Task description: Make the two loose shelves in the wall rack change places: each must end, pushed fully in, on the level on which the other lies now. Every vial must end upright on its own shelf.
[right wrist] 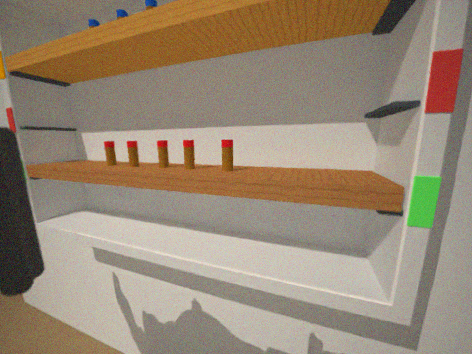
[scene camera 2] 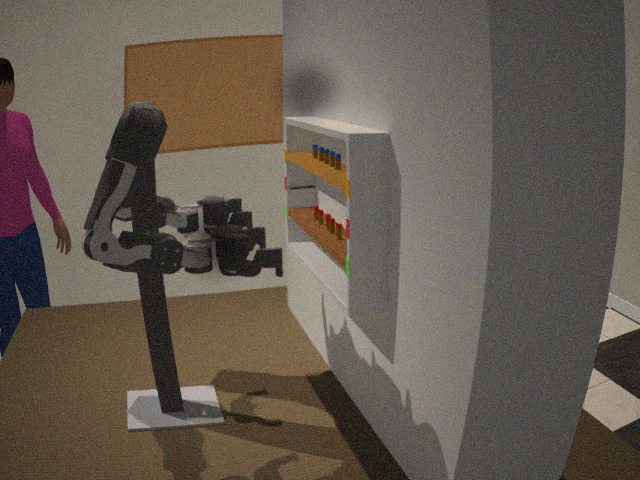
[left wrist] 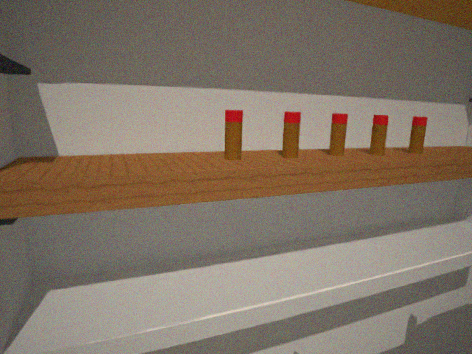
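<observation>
The upper loose shelf (scene camera 2: 305, 160) (left wrist: 442, 10) (right wrist: 225, 42), yellow-brown, lies at the orange marks and bears several upright blue-capped vials (scene camera 2: 326, 156) (right wrist: 122, 14). The lower loose shelf (scene camera 2: 320, 239) (left wrist: 150, 185) (right wrist: 300, 187), redder brown, lies at the green marks and bears several upright red-capped vials (scene camera 2: 328, 222) (left wrist: 291, 135) (right wrist: 163, 154). Both look level inside the wall rack (scene camera 2: 374, 222) (right wrist: 424, 147). My left gripper (scene camera 2: 241, 212) is open and empty in front of the rack, apart from it. My right gripper (scene camera 2: 268, 246) is open and empty, nearer the viewer, also apart from the shelves.
Dark side brackets (left wrist: 12, 66) (right wrist: 392, 108) at the red mark (right wrist: 444, 81) bear no shelf. The rack's white bottom ledge (left wrist: 200, 287) (right wrist: 225, 248) lies below the lower shelf. A black part (right wrist: 19, 215) shows at the right wrist view's left edge. A person (scene camera 2: 20, 175) stands at the far left.
</observation>
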